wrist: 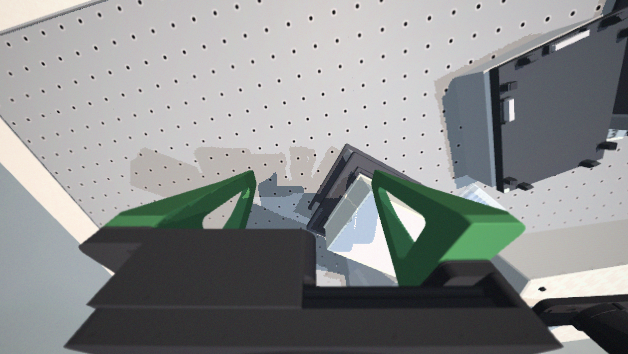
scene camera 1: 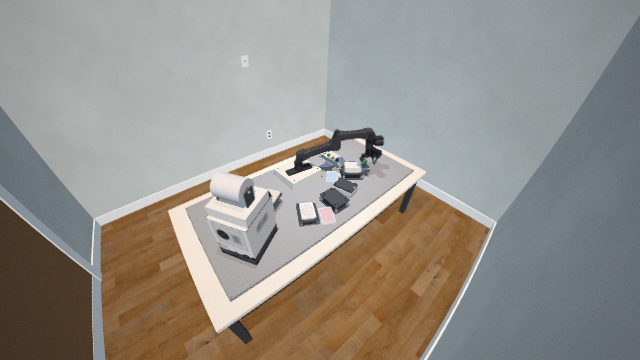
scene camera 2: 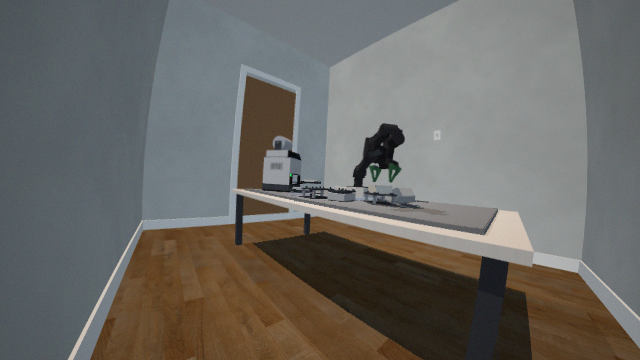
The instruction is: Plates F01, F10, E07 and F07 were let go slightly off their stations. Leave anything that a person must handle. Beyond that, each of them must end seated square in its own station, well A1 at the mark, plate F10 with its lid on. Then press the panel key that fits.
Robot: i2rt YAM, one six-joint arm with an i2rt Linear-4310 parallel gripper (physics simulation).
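Observation:
My gripper (scene camera 1: 369, 161) (scene camera 2: 384, 180) (wrist: 313, 176) is open, with green fingers wide apart and empty, above a pale plate (scene camera 1: 351, 167) (wrist: 357, 225) on a dark station at the far end of the mat. In the wrist view this plate looks turned and partly lies behind the right finger. A white plate with reddish wells (scene camera 1: 307, 210) sits on a dark station at the near side. Two dark-topped stations (scene camera 1: 334, 199) (scene camera 1: 345, 186) stand between; the nearer-to-plate one also stands at upper right in the wrist view. Panel keys (scene camera 1: 332, 157) are green, yellow and blue. Plate labels are too small to read.
A large white machine with a roll (scene camera 1: 245, 220) (scene camera 2: 281, 170) stands at the table's other end. A pink sheet-like piece (scene camera 1: 327, 215) and a light blue one (scene camera 1: 332, 176) lie on the mat (scene camera 1: 260, 270). The arm's white base (scene camera 1: 298, 176) stands at the table's back edge.

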